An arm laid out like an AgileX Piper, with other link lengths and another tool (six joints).
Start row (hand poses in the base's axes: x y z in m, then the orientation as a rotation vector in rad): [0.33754, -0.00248, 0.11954, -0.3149, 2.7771, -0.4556]
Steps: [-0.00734, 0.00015, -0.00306, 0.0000, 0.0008, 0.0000]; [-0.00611, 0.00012, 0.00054, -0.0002, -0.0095, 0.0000]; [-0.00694, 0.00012, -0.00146, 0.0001, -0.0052, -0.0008]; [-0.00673, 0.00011, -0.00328, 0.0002, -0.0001, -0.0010]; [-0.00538, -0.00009, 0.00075, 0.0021, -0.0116, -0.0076]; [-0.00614, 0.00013, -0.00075, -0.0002, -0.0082, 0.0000]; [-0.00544, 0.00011, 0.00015, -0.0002, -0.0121, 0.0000]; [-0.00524, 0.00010, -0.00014, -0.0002, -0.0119, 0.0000]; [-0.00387, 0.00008, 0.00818, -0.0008, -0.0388, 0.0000]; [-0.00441, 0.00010, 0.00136, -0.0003, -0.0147, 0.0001]
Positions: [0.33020, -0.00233, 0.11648, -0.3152, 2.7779, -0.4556]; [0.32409, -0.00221, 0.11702, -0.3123, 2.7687, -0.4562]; [0.31715, -0.00209, 0.11556, -0.3096, 2.7639, -0.4564]; [0.31042, -0.00198, 0.11228, -0.3082, 2.7641, -0.4564]; [0.30504, -0.00207, 0.11303, -0.2937, 2.7552, -0.4557]; [0.29890, -0.00194, 0.11228, -0.2912, 2.7472, -0.4562]; [0.29346, -0.00183, 0.11243, -0.2876, 2.7354, -0.4568]; [0.28822, -0.00173, 0.11229, -0.2840, 2.7238, -0.4573]; [0.28435, -0.00165, 0.12047, -0.2725, 2.6859, -0.4592]; [0.27994, -0.00155, 0.12183, -0.2683, 2.6715, -0.4598]
